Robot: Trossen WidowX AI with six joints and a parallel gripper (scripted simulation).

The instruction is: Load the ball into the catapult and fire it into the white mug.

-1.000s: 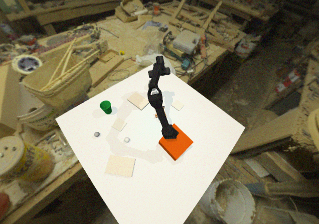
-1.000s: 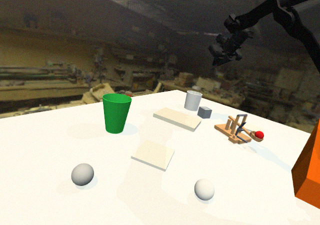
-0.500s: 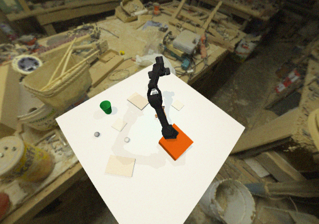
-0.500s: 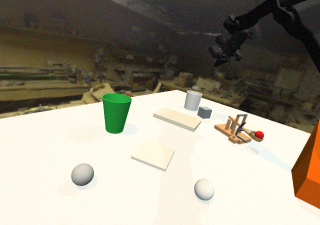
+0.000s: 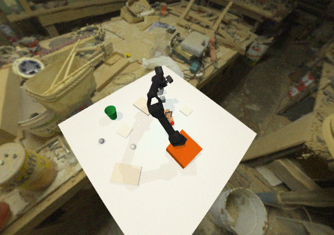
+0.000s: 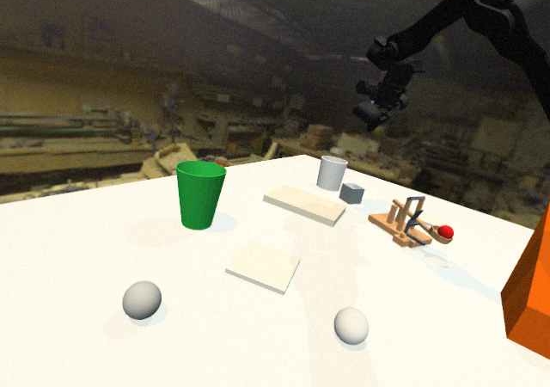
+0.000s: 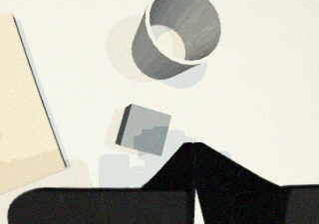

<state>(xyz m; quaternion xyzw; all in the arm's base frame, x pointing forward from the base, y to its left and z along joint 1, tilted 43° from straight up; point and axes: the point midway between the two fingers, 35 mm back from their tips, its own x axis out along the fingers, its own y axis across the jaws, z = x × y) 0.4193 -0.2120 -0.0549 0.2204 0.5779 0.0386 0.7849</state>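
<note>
Right now the red ball is 260 mm behind my gripper tip, 120 mm to the left of it and 160 mm below it. Round my gripper tip: green cup 160 mm ahead, 450 mm to the left, 190 mm below; then grey cube 20 mm to the right, 200 mm below; then white mug 110 mm ahead, 80 mm to the right, 200 mm below.
</note>
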